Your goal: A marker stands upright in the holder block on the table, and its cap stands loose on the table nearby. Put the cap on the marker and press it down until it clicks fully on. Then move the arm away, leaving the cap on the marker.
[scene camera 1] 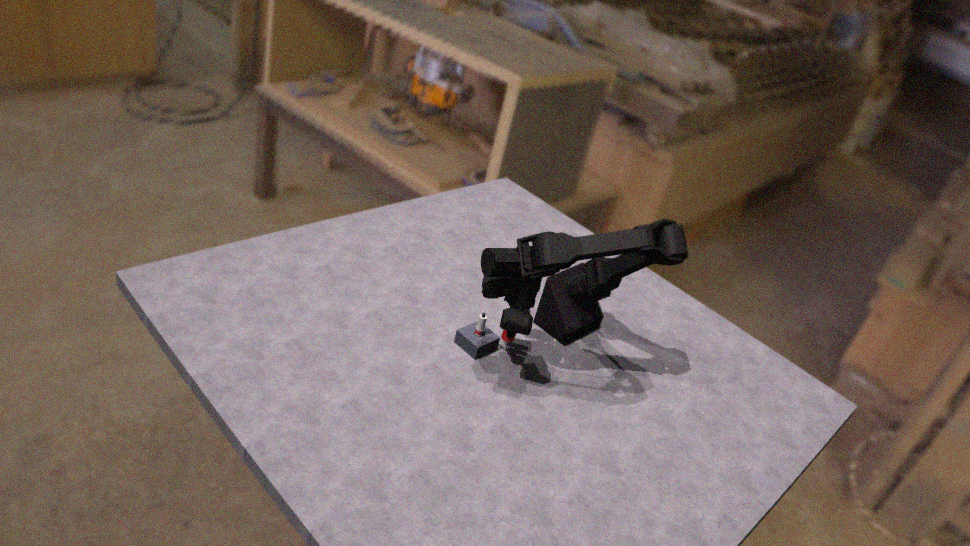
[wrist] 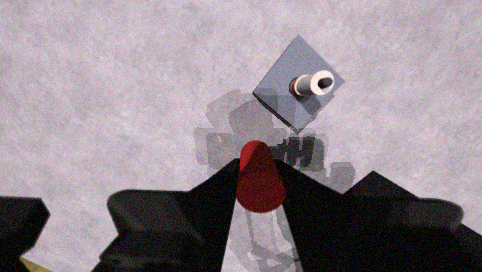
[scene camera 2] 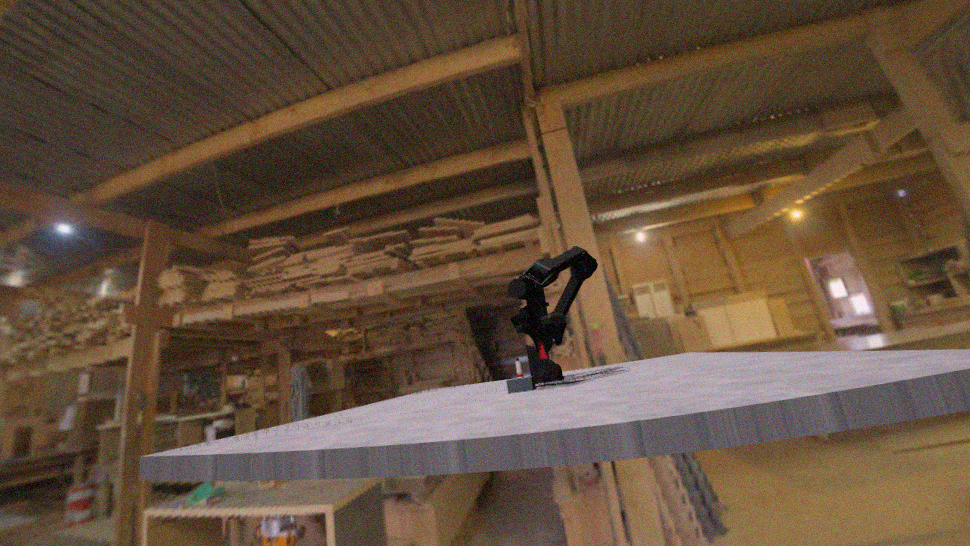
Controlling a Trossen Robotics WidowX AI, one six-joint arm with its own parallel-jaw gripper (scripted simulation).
Note:
My gripper (scene camera 1: 509,332) holds a red cap (wrist: 259,189).
My gripper also shows in the wrist view (wrist: 256,163) and in scene camera 2 (scene camera 2: 544,353).

